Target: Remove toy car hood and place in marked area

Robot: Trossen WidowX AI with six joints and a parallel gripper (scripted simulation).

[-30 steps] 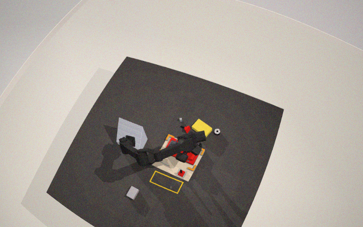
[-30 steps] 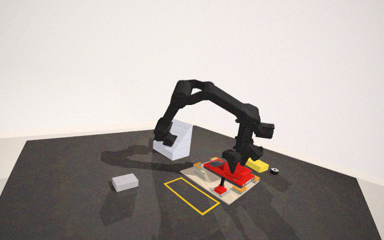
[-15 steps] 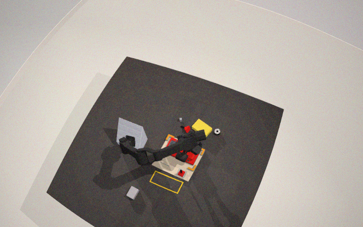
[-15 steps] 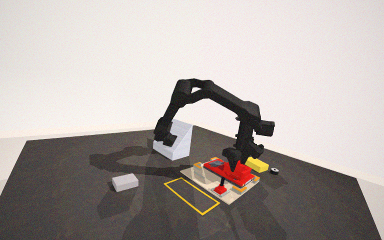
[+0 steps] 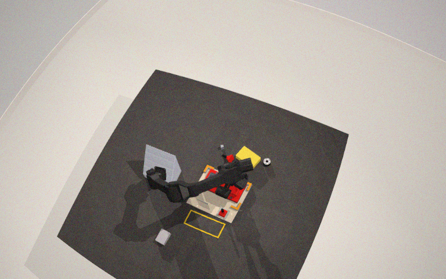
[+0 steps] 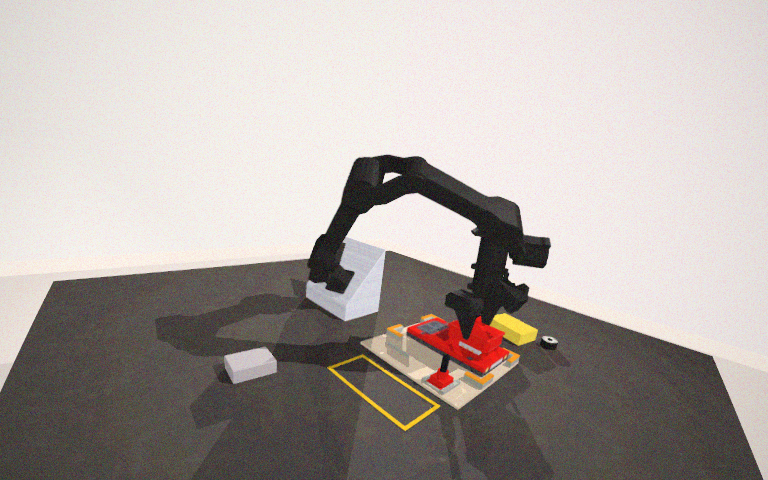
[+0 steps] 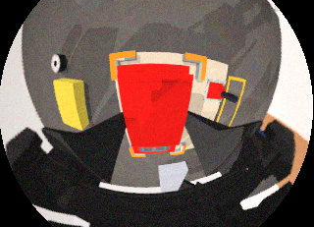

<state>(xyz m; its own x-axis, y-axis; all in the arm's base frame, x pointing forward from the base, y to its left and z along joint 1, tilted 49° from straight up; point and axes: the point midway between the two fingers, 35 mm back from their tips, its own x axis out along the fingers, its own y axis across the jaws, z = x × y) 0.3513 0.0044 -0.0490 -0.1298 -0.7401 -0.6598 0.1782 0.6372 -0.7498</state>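
The beige base plate lies 40 mm below my gripper tip, 40 mm behind it and 30 mm to the right of it. The rest, counted from my gripper tip: small wheel (190 mm to the left, 130 mm ahead, 50 mm below); hood (10 mm above); yellow sponge block (190 mm to the left, 40 mm below, 40 mm ahead).
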